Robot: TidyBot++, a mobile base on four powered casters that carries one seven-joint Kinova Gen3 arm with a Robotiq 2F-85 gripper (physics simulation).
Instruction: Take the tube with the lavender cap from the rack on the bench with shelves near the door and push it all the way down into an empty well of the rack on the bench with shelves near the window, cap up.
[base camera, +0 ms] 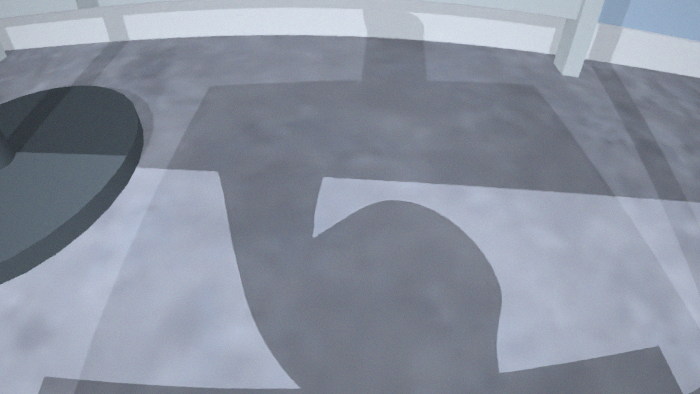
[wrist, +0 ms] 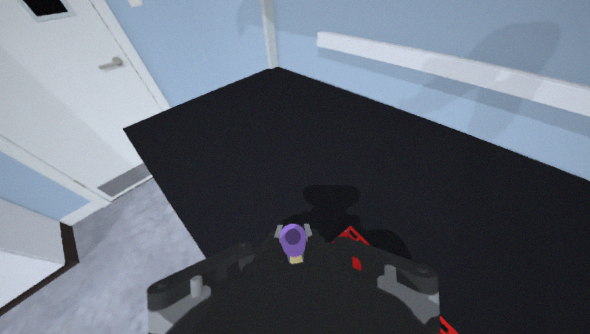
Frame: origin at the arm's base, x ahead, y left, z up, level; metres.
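Seen in the pictures: gripper, fingertip midpoint: [wrist: 293, 234].
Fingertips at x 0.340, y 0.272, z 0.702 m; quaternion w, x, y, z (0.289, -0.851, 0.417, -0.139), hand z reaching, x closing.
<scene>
Pixels of each thing's top centre, then the offset from my fingertips to it. "pt": a spot on its surface instead. Level surfaces: height alone.
- tube with the lavender cap, top centre: [wrist: 294, 236] dz +0.045, dx -0.013, dy -0.011 m
- black bench top at its surface level: dz -0.185 m
- red rack at a spot on its surface: [wrist: 350, 234] pt dz -0.155, dx +0.100, dy -0.054 m
- grey floor at its surface level: dz -1.099 m
- pale bench leg at a spot on its surface: [base camera: 575, 45] pt dz -1.028, dx +0.471, dy -0.771 m
The tube with the lavender cap [wrist: 293, 241] is between my fingertips in the wrist view, cap toward the camera, with a small yellowish part showing below the cap. My gripper [wrist: 293, 234] is shut on it, above the black bench top [wrist: 225, 150]. Parts of a red rack [wrist: 351, 233] show to the right of the tube and past the gripper's right side; the gripper body hides most of it. The gripper does not show in the base camera view. The rack near the window cannot be made out in either view.
A white door [wrist: 85, 95] stands at the left beyond the bench, with grey floor [wrist: 135, 240] below. A white rail [wrist: 440, 65] runs along the blue wall. In the base camera view, a dark round disc [base camera: 75, 200] stands at left and a pale bench leg [base camera: 575, 45] at upper right.
</scene>
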